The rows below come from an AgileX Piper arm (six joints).
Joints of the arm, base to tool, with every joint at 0 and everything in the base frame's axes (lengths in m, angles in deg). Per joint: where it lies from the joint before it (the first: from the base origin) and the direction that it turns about. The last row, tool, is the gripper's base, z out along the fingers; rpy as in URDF.
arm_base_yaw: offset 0 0 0.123 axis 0 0 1
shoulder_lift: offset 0 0 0 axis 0 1 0
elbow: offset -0.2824 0 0.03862 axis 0 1 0
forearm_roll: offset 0.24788 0 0.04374 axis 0.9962 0 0.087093
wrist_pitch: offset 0 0 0 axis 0 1 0
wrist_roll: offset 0.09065 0 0.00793 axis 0.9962 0 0.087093
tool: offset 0 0 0 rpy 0 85.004 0
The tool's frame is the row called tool.
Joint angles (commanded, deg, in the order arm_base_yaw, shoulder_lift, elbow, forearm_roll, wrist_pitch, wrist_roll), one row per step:
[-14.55, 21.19, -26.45, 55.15, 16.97, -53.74]
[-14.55, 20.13, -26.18, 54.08, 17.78, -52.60]
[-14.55, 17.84, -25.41, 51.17, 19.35, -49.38]
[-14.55, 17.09, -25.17, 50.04, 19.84, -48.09]
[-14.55, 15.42, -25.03, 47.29, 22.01, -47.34]
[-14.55, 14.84, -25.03, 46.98, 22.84, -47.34]
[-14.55, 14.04, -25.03, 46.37, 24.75, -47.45]
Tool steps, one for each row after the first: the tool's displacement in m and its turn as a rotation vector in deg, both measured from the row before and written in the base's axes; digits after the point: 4 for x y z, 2 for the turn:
[-0.0033, 0.0016, -0.0013, -0.08, -0.02, 0.46]
[-0.0068, 0.0028, -0.0042, 0.07, 0.24, 0.64]
[-0.0022, 0.0008, -0.0014, 0.09, 0.12, 0.12]
[-0.0054, 0.0028, -0.0024, -2.24, 0.69, 0.92]
[-0.0020, 0.0013, -0.0004, -0.45, 0.10, 0.51]
[-0.0028, 0.0025, -0.0016, -0.91, 0.73, 1.18]

